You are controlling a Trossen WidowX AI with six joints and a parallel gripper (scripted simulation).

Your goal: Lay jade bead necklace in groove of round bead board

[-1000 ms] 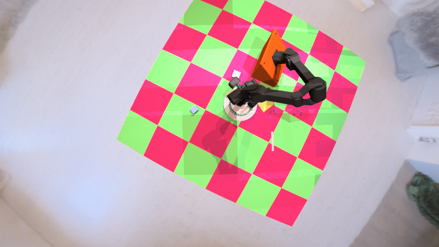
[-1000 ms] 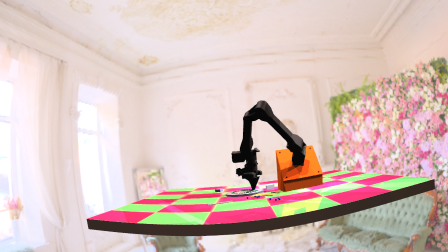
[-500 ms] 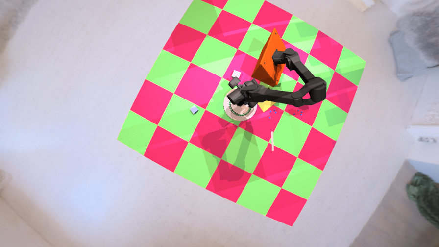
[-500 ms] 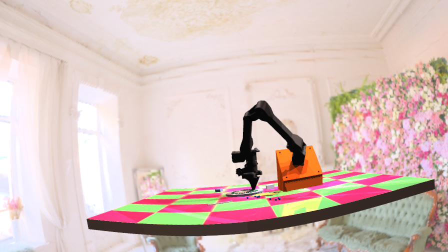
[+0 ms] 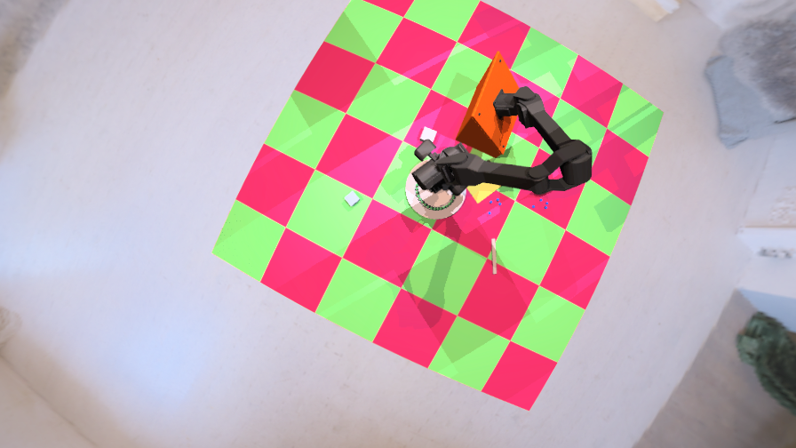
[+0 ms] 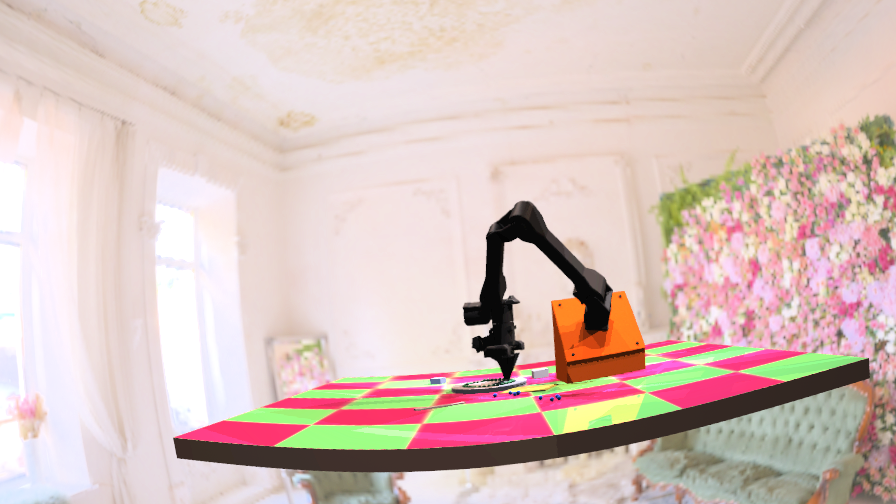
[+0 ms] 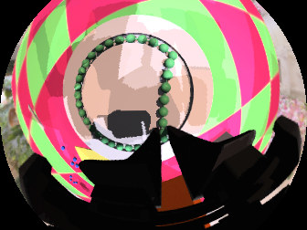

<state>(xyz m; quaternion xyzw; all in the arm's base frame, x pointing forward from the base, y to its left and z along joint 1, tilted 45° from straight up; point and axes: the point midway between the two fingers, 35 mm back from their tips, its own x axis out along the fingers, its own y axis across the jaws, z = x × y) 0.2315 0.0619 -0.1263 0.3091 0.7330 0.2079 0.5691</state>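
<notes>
Right now my gripper tip is 50 mm short of the round bead board, 20 mm to the right of it and 10 mm above it. From my gripper tip the other things lie so: pale blue cube: 220 mm ahead, 190 mm to the right, 10 mm below; then white cube: 90 mm to the right, 90 mm behind; then yellow patch: 150 mm to the left, 60 mm behind, 10 mm below.
</notes>
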